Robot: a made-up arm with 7 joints.
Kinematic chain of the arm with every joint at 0, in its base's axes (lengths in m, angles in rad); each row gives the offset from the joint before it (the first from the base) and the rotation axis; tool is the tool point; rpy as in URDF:
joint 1: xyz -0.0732 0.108 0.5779 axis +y
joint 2: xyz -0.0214 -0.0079 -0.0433 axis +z
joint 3: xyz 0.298 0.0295 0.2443 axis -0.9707 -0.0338 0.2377
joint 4: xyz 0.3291 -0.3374 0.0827 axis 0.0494 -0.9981 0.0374
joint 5: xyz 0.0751 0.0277 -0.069 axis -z
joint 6: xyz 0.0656 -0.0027 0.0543 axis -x
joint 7: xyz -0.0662 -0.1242 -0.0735 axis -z
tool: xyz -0.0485 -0.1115 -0.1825 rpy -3.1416 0 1.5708
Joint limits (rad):
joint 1: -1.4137..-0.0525
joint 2: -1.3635..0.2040
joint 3: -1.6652..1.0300
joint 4: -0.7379..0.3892
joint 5: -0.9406..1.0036
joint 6: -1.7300..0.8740
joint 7: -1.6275..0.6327
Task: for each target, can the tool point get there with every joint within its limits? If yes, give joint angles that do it. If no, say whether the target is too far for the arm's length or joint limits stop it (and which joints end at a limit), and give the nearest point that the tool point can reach.
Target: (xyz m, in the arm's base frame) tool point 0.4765 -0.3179 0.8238
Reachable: yes | joints -0.9716 -0.7585 -1.1972 -0.1385 -0.3225 -0.4973 -1.0693
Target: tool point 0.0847 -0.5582 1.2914
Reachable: yes | joints -1.1878 -0.1439 0.1023 -0.1104 -0.6786 0.2636 0.0971
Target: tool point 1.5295 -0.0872 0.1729
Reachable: no: too far | nearest point 0.8807 -0.0839 0.3945 | short by 0.686 m
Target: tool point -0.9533 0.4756 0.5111
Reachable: no: joint limits stop it (at a limit: joint 1, joint 2, joint 3, joint 4, joint 5, joint 6) | nearest point -0.6513 0.2409 1.0947 | short by 0.698 m
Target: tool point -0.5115 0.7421 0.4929
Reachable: no: joint limits stop it (at a limit: joint 1, joint 2, joint 3, joint 4) | nearest point -0.0205 0.3624 0.8839 | short by 0.734 m
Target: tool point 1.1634 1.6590 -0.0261
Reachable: no: too far | nearest point 0.5849 0.4710 0.2603 | short by 1.352 m
